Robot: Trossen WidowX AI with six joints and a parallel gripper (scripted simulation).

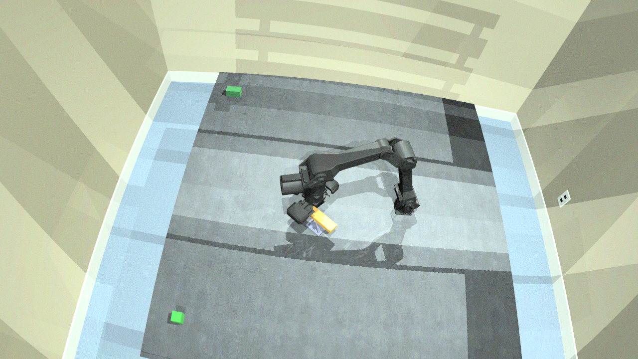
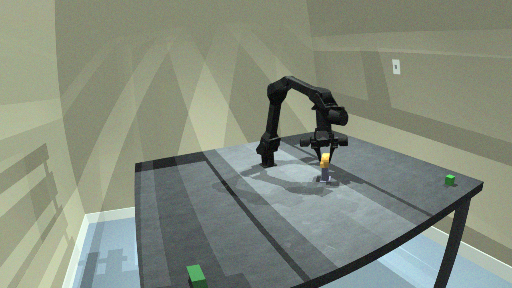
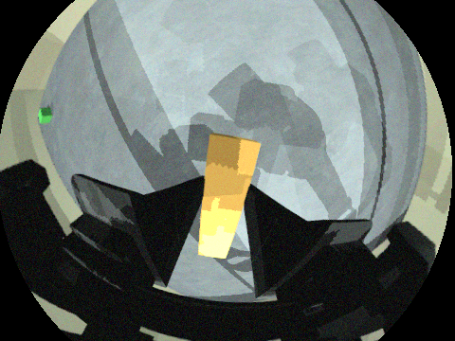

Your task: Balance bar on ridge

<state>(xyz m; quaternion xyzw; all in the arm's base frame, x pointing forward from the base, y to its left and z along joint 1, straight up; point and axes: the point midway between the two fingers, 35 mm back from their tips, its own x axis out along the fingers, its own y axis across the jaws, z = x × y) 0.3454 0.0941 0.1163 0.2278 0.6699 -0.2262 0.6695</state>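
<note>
My gripper tip is 20 mm to the right of the bar and 20 mm past it.
</note>
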